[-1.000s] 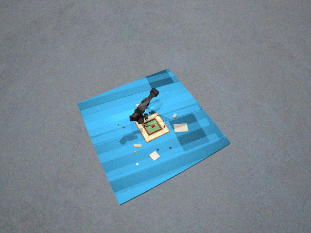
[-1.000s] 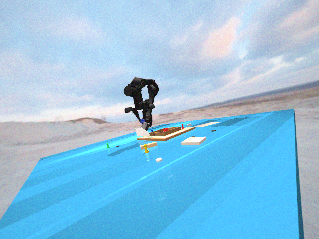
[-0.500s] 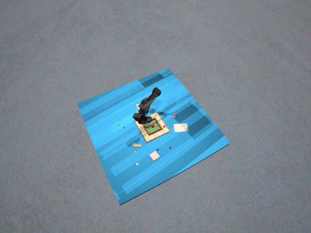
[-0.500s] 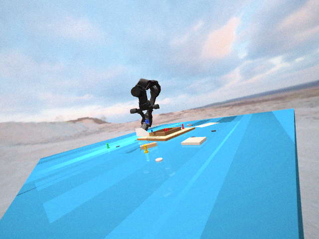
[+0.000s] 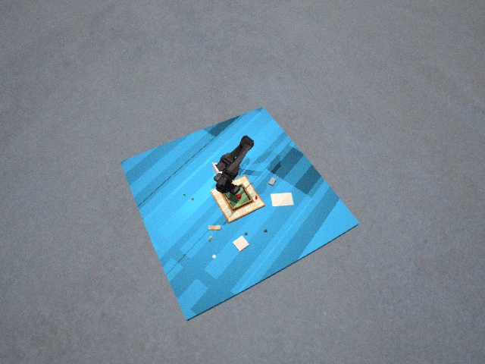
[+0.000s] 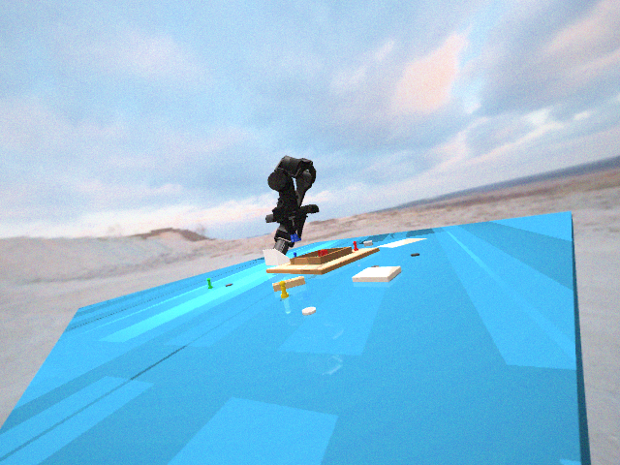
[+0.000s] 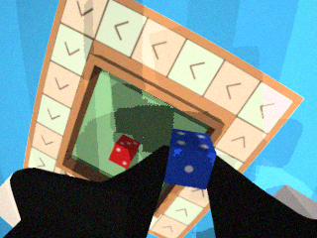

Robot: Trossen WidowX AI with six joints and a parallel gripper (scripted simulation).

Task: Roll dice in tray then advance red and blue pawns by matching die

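Now: gripper tip 170 mm to the right of the red pawn, 120 mm short of it and 70 mm above it. From my gripper tip the other things lie so: green tray 90 mm below, 60 mm to the left, 40 mm ahead; wooden block 190 mm to the right, 160 mm ahead, 90 mm below; blue pawn 70 mm below, 70 mm behind, 40 mm to the left.
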